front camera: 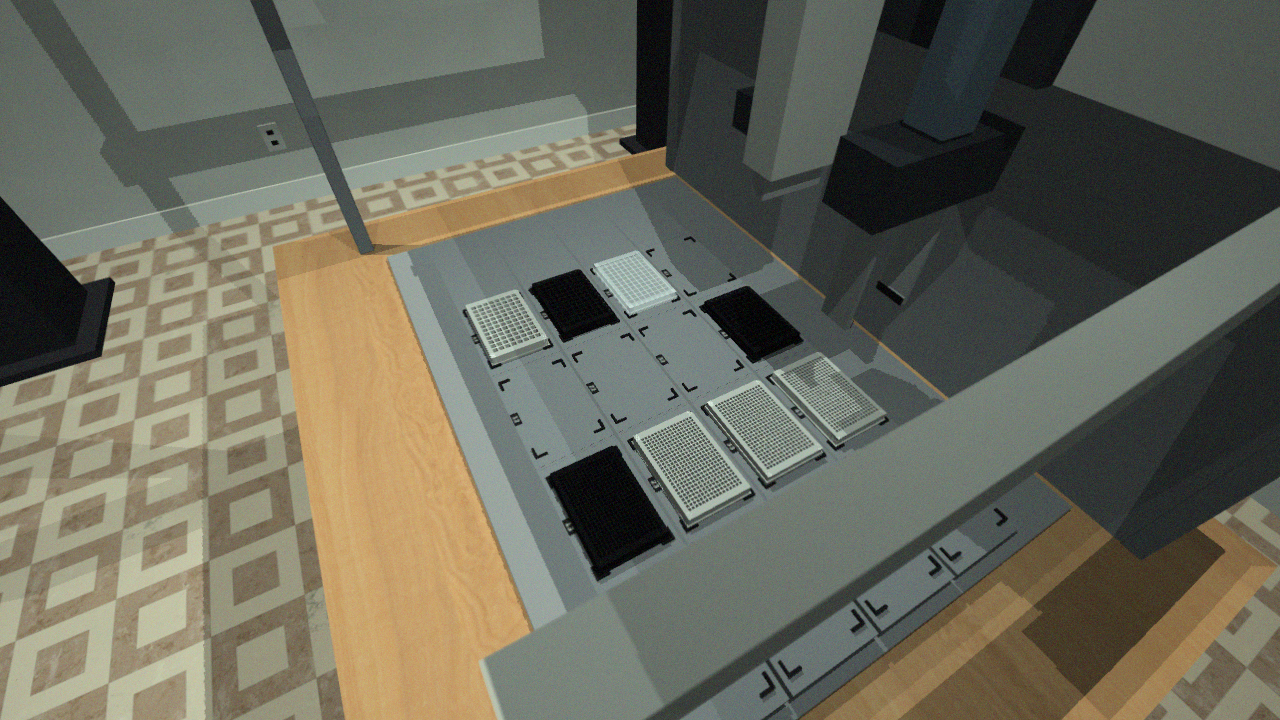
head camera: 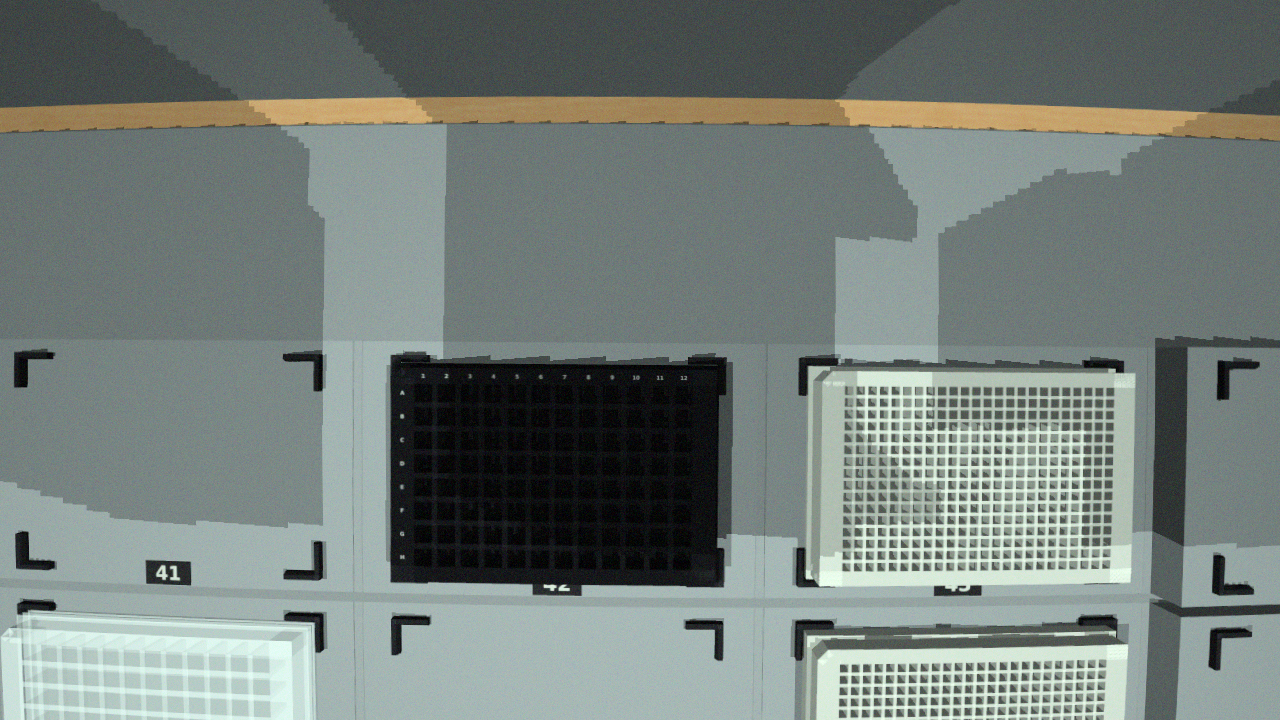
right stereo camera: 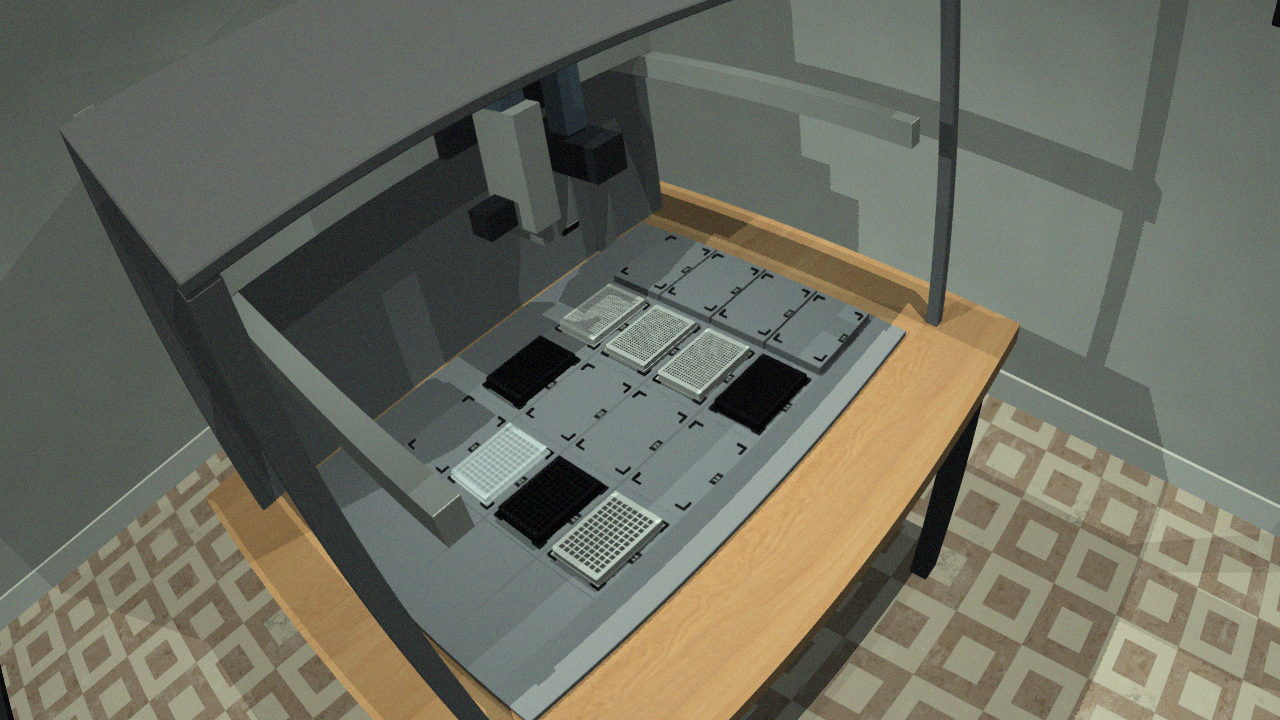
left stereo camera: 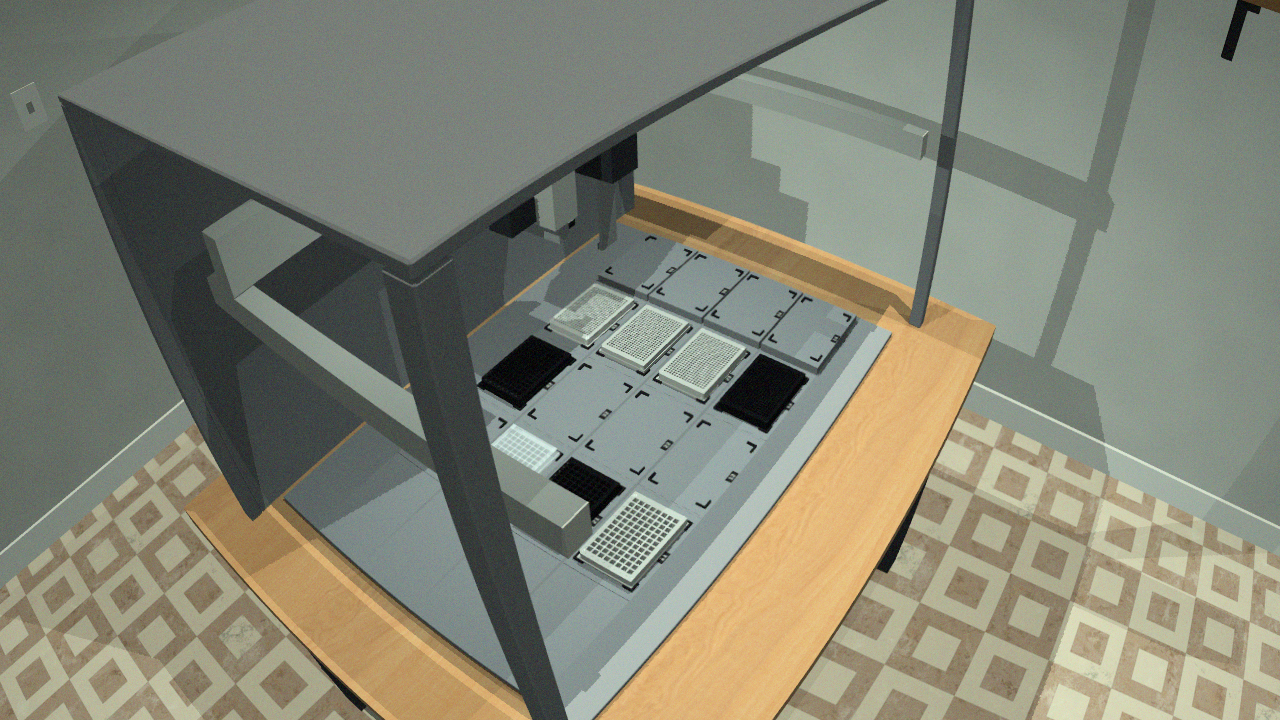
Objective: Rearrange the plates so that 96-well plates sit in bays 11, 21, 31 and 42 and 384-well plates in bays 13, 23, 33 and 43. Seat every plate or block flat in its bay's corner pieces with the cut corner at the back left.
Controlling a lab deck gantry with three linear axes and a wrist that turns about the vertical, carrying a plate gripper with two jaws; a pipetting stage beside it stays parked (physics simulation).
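My gripper is open and empty, raised behind the deck's back rows. A black 96-well plate lies in bay 42. A white 384-well plate lies flat in bay 43, cut corner at the back left. White 384-well plates stand in bay 33 and bay 23. A black 384-well plate is in bay 13. A clear 96-well plate is in bay 31, a black one in bay 21, a white one in bay 11.
Bays 12, 22, 32 and 41 hold no plate. The light grey pipetting stage is beside the gripper. A raised row of bays lies right of the plates. A grey beam crosses the front view.
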